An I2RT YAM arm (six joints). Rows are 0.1 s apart.
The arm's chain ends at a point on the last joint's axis. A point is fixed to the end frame.
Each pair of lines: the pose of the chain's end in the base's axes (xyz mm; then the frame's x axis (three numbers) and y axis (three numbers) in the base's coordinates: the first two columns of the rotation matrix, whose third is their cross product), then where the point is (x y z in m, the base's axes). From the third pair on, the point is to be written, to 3 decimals.
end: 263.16 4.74 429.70 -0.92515 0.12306 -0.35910 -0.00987 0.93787 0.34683
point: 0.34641 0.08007 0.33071
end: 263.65 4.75 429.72 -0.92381 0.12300 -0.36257 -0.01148 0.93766 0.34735
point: 0.34725 0.08017 0.33110
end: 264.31 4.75 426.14 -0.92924 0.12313 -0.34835 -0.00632 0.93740 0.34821
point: 0.346 0.080 0.326
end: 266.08 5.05 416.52 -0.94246 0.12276 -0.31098 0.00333 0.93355 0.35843
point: 0.344 0.082 0.314
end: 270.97 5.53 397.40 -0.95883 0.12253 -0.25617 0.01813 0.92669 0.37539
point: 0.343 0.085 0.293
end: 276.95 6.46 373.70 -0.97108 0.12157 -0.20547 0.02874 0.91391 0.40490
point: 0.343 0.090 0.268
